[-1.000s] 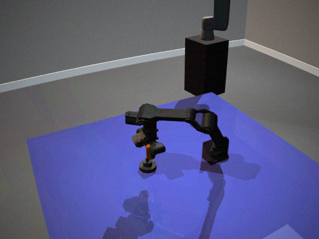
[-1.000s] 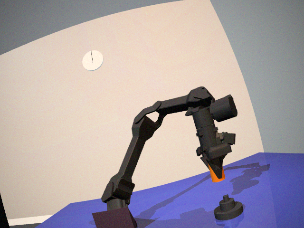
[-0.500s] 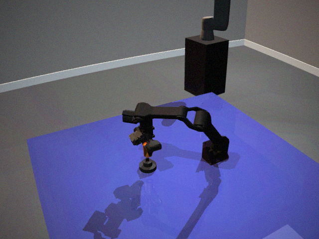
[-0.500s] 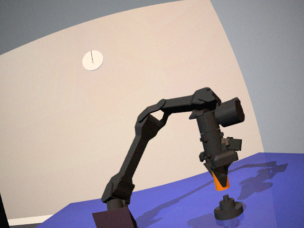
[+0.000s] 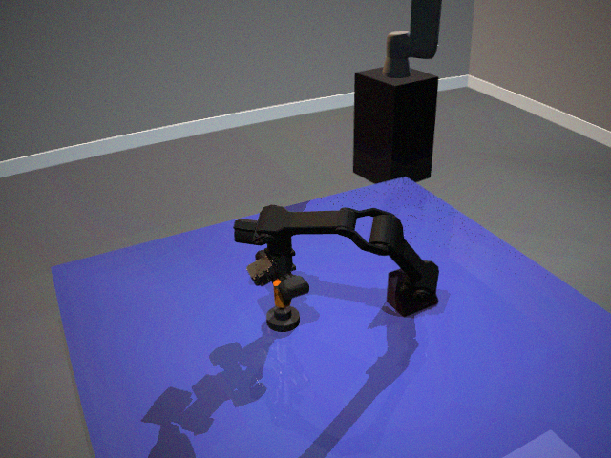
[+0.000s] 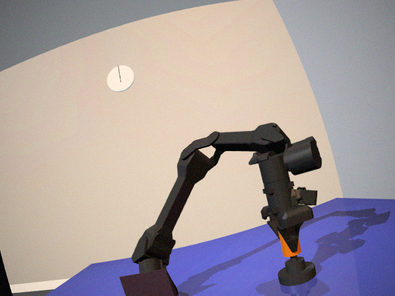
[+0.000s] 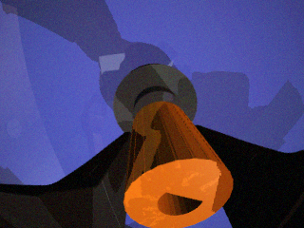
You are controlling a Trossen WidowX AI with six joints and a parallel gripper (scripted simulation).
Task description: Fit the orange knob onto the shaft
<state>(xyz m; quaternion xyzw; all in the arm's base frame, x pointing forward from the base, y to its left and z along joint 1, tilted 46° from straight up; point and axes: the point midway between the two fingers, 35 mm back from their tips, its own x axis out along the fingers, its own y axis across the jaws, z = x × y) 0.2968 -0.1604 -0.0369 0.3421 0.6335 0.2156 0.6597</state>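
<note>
Now: gripper tip 20 mm below the orange knob. Also, from my gripper tip: dark round pedestal (40 mm below).
</note>
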